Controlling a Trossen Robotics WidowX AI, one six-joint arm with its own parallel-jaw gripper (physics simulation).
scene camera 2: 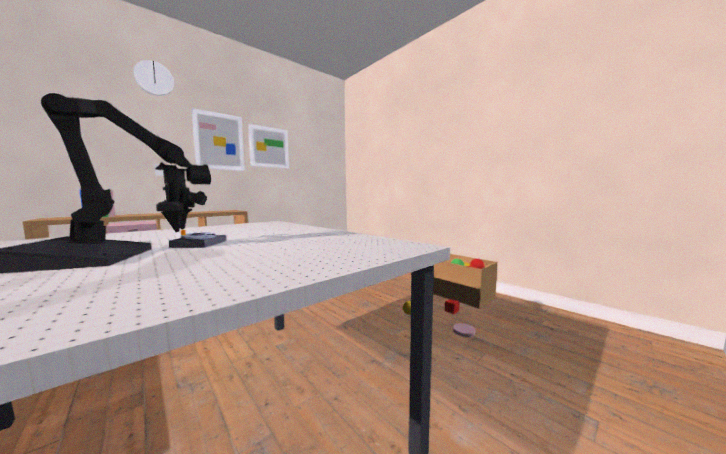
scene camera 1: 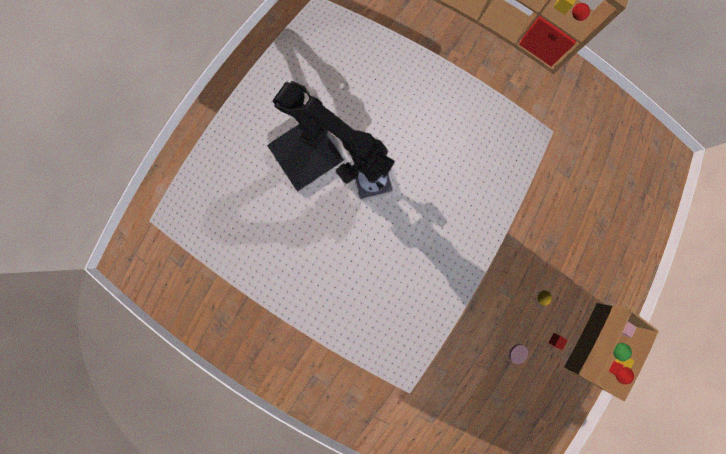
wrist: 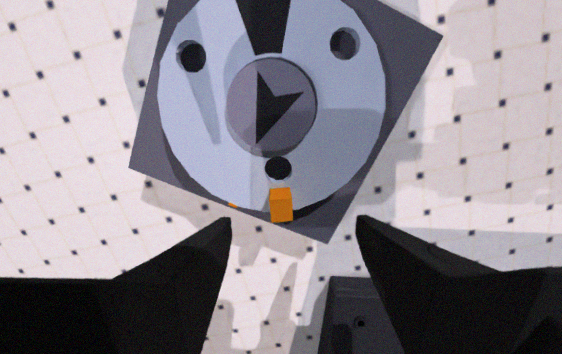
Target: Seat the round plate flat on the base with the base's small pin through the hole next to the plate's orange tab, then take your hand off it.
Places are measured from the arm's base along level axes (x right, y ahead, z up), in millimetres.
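Pixels of known places: gripper, fingertip midpoint: (scene camera 2: 180,230) (wrist: 294,225); arm's base, origin of the base link: (scene camera 2: 86,241) (scene camera 1: 312,137).
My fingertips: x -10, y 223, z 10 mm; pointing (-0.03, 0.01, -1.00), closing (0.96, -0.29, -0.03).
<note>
Ahead of a thing's pixels: the offset from my fingertips to its top centre. "pt": to the spot under its first point. Level surfaces: height alone.
The light blue round plate @[dz +1, dx +6, dy +53 mm] (wrist: 200,165) (scene camera 1: 373,187) lies on the dark square base @[dz -13, dx +5, dy +53 mm] (wrist: 410,65) (scene camera 2: 198,242), around a central boss @[dz -14, dx +5, dy +53 mm] (wrist: 295,120) with a dark arrow. Its upright orange tab @[dz +1, dx -4, dy +8 mm] (wrist: 281,205) (scene camera 2: 183,232) is near the base's edge at the bottom of the wrist view. The hole @[pt dz -28, dx -2, dy +20 mm] (wrist: 278,168) next to the tab looks dark; I cannot make out the pin in it or tell whether the plate is fully down. My gripper (wrist: 294,225) (scene camera 2: 178,229) is open and empty, its fingertips apart on either side of the tab and above it. The arm partly hides the plate in scene camera 1.
A tiny orange bit @[pt dz -15, dx -28, dy +12 mm] (wrist: 232,205) shows at the plate's lower left rim. The black arm mount (scene camera 1: 302,160) (scene camera 2: 80,252) stands beside the base on the white perforated table @[dz -52 mm] (scene camera 1: 321,278) (scene camera 2: 267,283). A toy box (scene camera 1: 599,342) (scene camera 2: 460,278) is off the table.
</note>
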